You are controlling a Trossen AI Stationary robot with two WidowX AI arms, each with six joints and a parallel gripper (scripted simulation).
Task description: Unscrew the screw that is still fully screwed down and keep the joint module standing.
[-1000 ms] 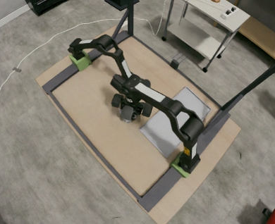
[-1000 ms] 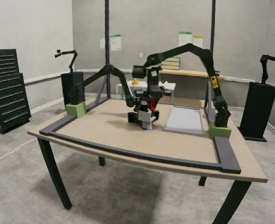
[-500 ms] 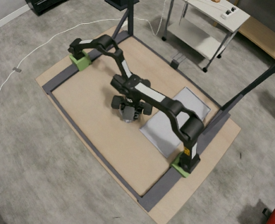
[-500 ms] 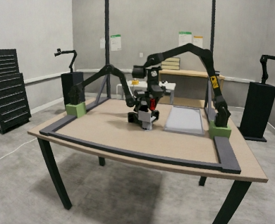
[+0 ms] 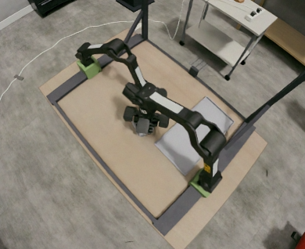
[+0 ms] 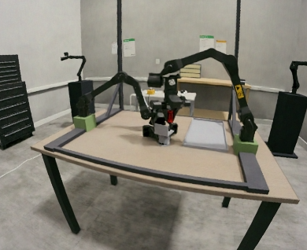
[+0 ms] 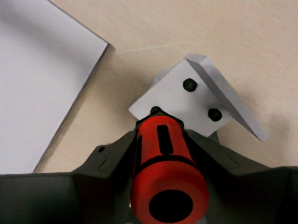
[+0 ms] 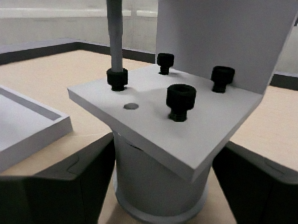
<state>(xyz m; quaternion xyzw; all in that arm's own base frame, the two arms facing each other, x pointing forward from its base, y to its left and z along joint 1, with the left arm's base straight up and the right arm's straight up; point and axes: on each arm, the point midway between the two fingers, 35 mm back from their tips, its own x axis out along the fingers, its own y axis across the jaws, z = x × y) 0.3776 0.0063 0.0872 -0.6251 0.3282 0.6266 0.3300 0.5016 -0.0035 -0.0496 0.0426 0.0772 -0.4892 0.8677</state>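
Observation:
The red screwdriver is 3 cm below my left hand. The rest, counted from my left hand: black screw: 1 cm behind, 3 cm to the right, 8 cm below; grey joint module: 1 cm ahead, 2 cm to the right, 12 cm below; light grey bracket: 1 cm ahead, 2 cm to the right, 8 cm below.
My right hand is 2 cm to the right of the grey joint module, 2 cm short of it and 1 cm above it. Round my right hand: black screw 3 cm above; red screwdriver 9 cm above, 4 cm to the left, 1 cm ahead; light grey bracket 4 cm above, 2 cm ahead, 1 cm to the left.

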